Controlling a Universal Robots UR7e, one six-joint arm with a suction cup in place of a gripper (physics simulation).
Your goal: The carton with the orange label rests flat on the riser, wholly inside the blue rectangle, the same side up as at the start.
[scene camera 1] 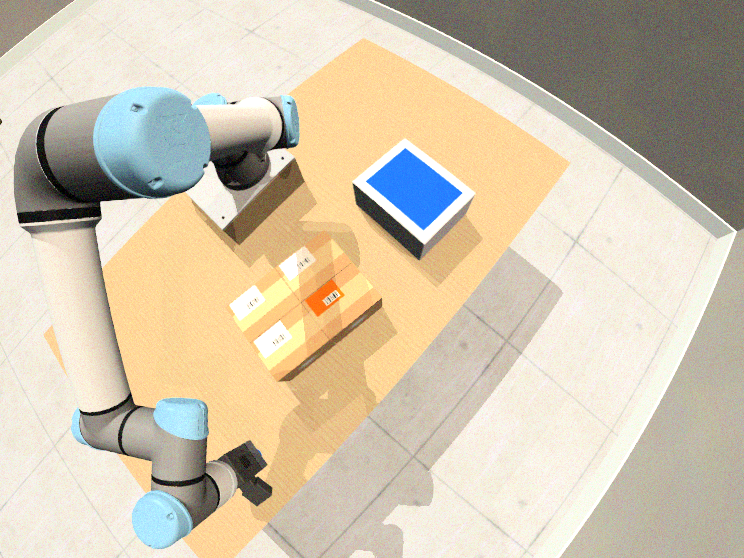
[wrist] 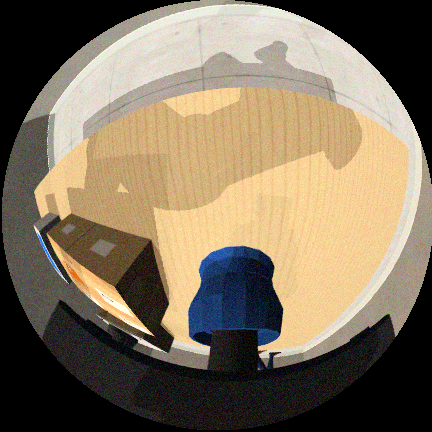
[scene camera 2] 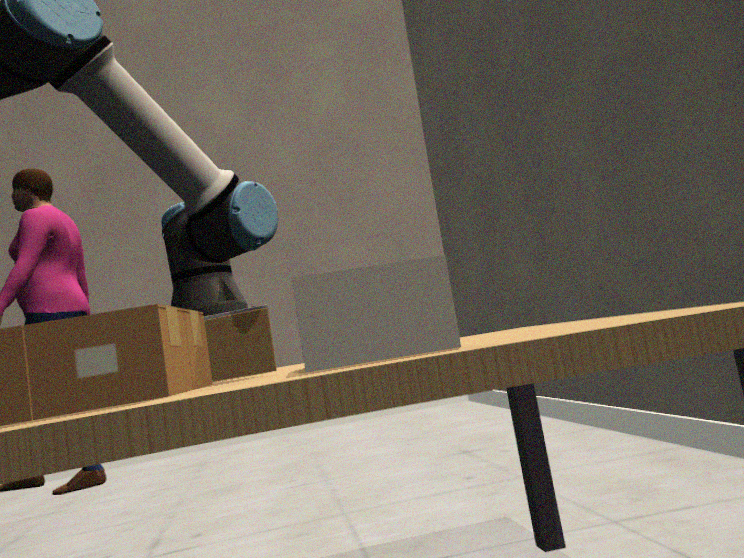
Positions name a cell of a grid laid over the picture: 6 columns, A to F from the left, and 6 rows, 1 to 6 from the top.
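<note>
A riser (scene camera 2: C4) rests on the table, and scene camera 1 has the riser in its frame (scene camera 1: D3), as does the wrist view, with the riser (wrist: A4) visible there too. The suction cup (wrist: D5) carries nothing.
</note>
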